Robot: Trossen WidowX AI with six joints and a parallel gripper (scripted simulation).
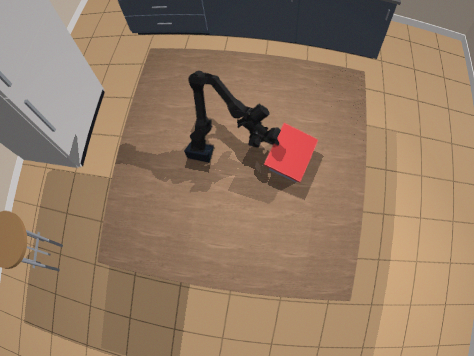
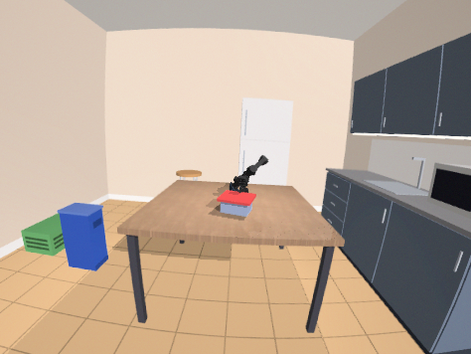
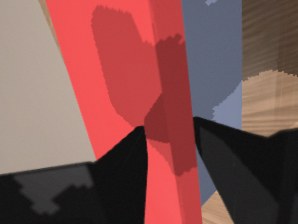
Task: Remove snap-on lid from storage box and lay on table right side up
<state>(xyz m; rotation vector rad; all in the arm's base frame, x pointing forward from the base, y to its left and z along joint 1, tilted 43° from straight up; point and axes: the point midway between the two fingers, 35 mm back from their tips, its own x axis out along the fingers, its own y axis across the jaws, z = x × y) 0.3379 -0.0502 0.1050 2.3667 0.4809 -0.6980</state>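
Now: the red lid 7 cm ahead of my gripper tip and 3 cm to the right of it. The rest, counted from my gripper tip: storage box (7 cm ahead, 3 cm to the right, 6 cm below).
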